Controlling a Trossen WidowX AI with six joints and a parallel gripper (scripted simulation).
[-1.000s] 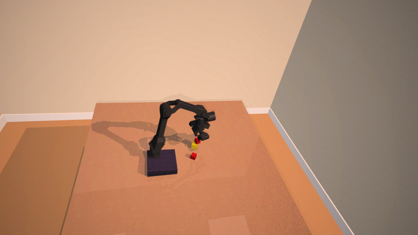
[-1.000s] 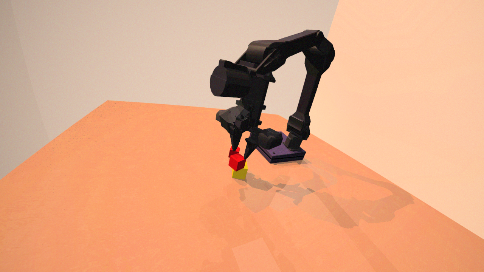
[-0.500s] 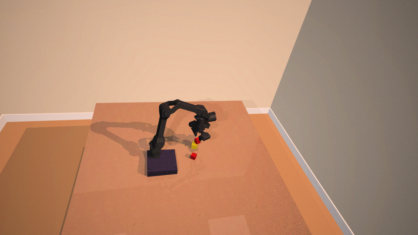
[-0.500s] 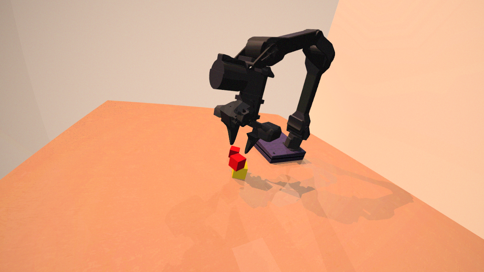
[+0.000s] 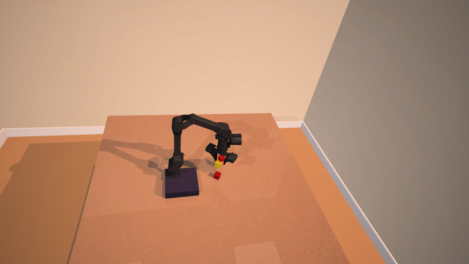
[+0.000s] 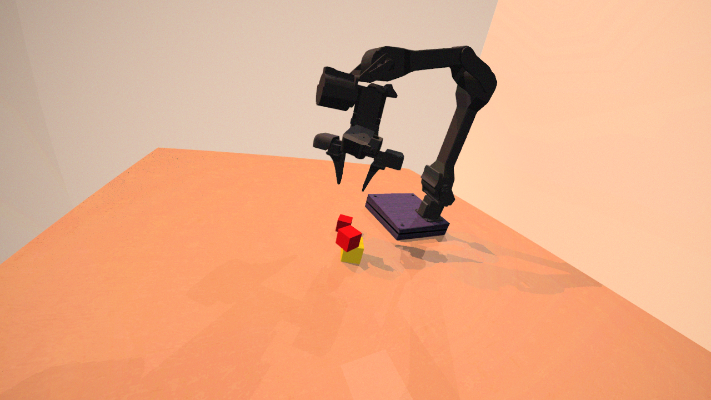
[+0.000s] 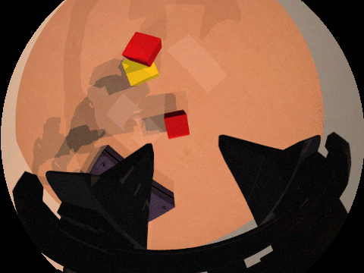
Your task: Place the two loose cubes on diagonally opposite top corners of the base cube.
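The yellow base cube is 10 mm ahead of my gripper tip, 90 mm to the left of it and 100 mm below it.
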